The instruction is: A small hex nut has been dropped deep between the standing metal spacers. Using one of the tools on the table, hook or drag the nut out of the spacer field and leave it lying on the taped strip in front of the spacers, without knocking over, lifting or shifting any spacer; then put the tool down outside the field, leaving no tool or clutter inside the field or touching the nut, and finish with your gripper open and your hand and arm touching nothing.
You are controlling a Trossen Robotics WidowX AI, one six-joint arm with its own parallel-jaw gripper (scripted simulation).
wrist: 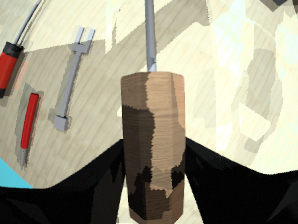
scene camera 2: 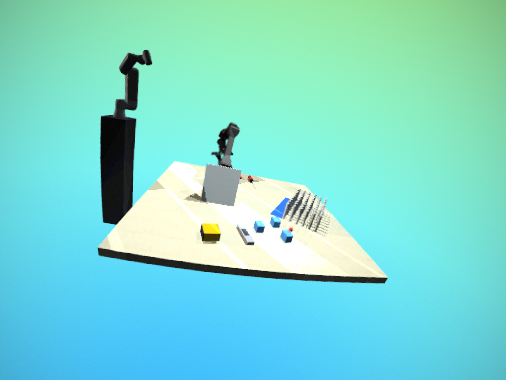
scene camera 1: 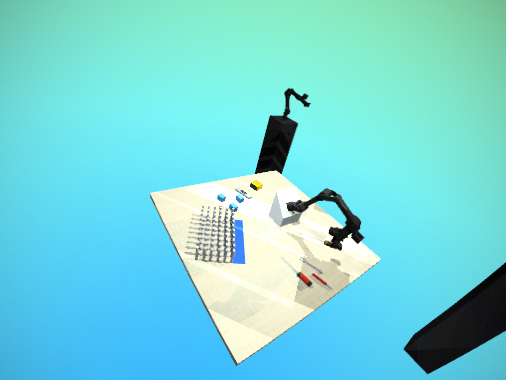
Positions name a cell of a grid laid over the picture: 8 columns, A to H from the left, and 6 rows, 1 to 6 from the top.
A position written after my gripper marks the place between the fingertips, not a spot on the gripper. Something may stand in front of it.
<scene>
In view: my gripper (wrist: E4) and a grey forked tool (wrist: B4).
</scene>
